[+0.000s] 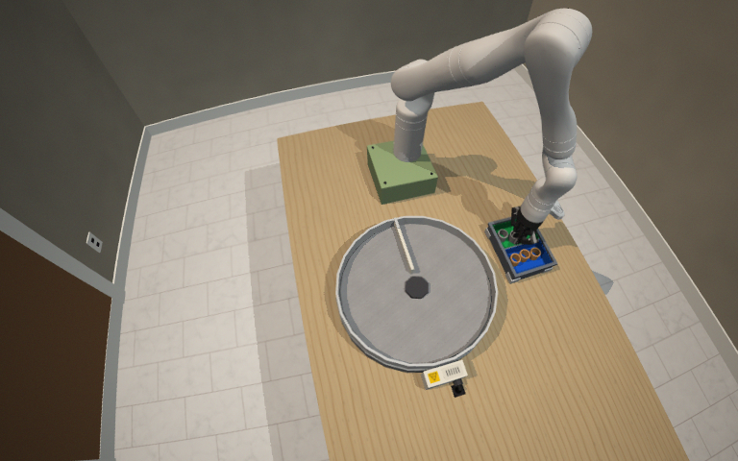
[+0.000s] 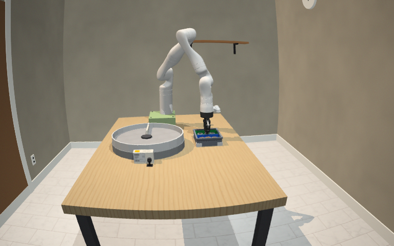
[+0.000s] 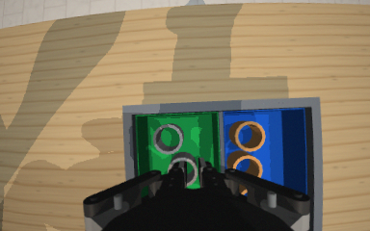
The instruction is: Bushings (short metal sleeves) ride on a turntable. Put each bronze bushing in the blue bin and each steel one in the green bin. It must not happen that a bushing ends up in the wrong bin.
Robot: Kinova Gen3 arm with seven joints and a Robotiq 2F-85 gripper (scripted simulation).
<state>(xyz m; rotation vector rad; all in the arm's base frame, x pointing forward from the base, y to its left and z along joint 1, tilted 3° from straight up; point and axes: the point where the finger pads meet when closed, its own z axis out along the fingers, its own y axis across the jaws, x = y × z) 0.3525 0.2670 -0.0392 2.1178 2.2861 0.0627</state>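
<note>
The blue bin lies 3 cm ahead of my hand and 1 cm below it. The rest, counted from my hand: turntable (10 cm ahead, 34 cm to the right, 2 cm above).
</note>
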